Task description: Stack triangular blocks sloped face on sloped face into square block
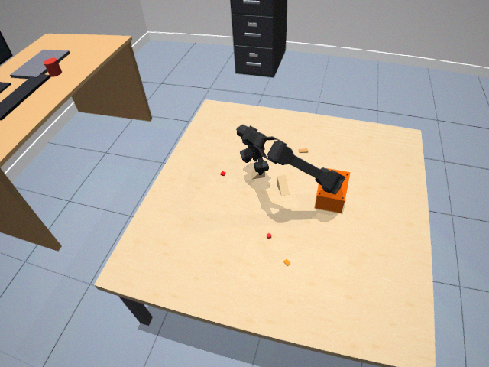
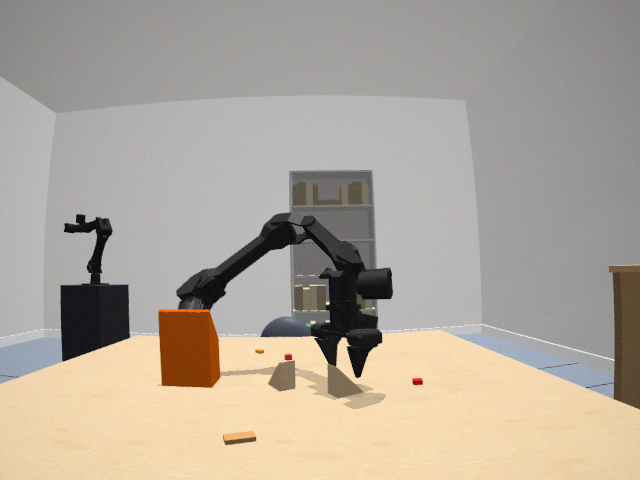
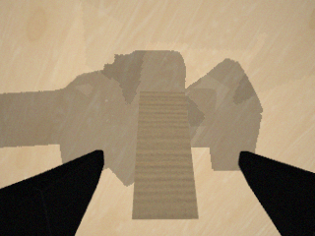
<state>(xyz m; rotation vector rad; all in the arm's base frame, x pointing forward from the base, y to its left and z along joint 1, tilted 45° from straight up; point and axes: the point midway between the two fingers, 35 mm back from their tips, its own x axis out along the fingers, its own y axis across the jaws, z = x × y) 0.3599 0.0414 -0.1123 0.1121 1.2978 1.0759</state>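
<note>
The triangular block is 1 cm behind my gripper tip and 3 cm below it. From my gripper tip the other things lie so: brown piece (16 cm behind, 24 cm to the right, 4 cm below); then orange piece (29 cm behind, 41 cm to the left, 4 cm below).
</note>
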